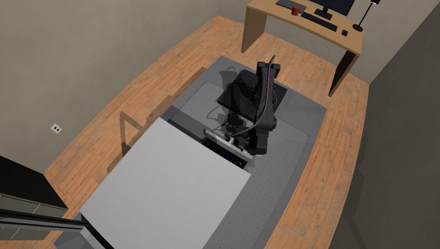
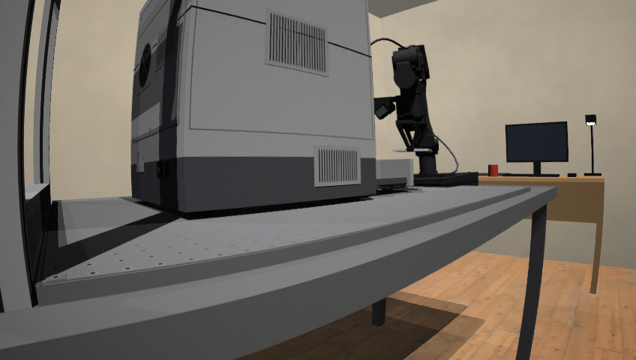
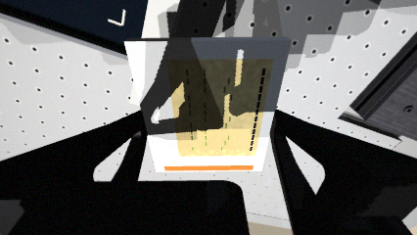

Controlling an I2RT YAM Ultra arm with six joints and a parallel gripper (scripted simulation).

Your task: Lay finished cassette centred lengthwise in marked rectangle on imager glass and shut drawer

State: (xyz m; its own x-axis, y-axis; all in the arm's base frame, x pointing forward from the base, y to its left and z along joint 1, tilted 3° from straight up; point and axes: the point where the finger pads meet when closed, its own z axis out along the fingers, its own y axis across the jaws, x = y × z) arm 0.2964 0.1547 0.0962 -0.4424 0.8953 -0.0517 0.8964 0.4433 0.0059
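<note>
My gripper is now 17 cm short of the drawer, 10 cm to the left of it and 6 cm above it. Also, from my hand: finished cassette (right at my hand).
</note>
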